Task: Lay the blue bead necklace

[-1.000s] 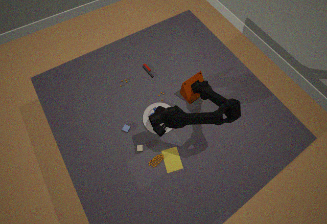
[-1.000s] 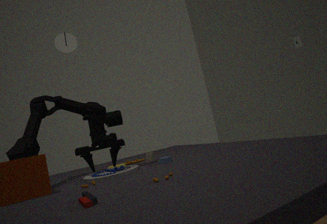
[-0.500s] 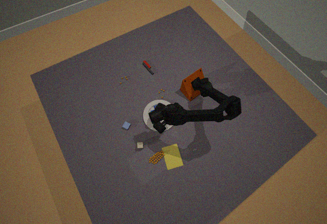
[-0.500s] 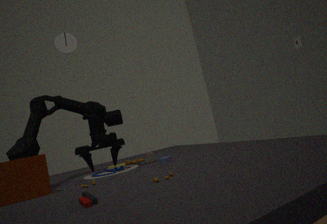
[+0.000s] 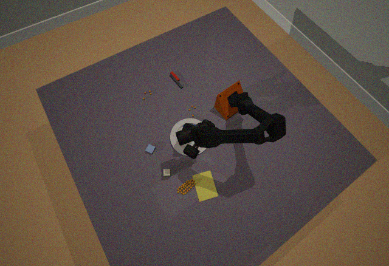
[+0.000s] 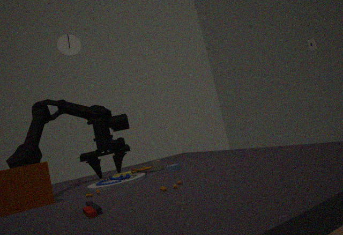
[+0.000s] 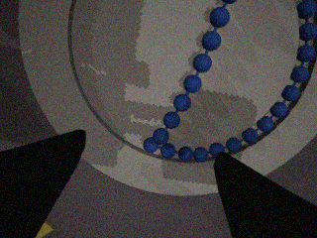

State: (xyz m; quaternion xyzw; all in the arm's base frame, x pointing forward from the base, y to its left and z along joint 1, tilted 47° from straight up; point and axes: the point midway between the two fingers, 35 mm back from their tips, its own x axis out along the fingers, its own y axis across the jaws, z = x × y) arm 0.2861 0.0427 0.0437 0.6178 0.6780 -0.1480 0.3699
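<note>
The round white bead board lies 6 cm to the right of my gripper tip and 2 cm below it. The rest, counted from my gripper tip: cream cube (20 cm ahead, 2 cm to the left, 1 cm below); yellow sheet (10 cm ahead, 17 cm to the left, 2 cm below); light blue cube (20 cm ahead, 13 cm to the right, 2 cm below).
</note>
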